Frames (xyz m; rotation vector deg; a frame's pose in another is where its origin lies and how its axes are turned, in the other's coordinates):
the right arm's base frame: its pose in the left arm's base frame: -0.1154 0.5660 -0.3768 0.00 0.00 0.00
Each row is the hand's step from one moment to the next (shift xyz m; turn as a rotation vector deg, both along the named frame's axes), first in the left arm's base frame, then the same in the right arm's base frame.
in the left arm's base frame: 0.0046 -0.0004 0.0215 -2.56 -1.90 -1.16
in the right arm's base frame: 0.0046 -0.0004 0.0215 -2.56 -1.90 -1.16
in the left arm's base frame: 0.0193 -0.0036 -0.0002 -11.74 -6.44 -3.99
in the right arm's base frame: 0.0193 -0.0036 -0.0002 -11.74 -6.44 -3.99
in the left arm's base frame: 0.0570 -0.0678 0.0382 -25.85 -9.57 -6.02
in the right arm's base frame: 0.0570 -0.0678 0.0382 -25.85 -9.57 -6.02
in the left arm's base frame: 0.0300 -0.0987 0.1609 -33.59 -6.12 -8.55
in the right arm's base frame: 0.0300 -0.0987 0.1609 -33.59 -6.12 -8.55
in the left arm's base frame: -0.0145 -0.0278 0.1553 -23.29 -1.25 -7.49
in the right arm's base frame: -0.0145 -0.0278 0.1553 -23.29 -1.25 -7.49
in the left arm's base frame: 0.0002 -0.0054 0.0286 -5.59 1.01 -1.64
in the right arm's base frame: 0.0002 -0.0054 0.0286 -5.59 1.01 -1.64
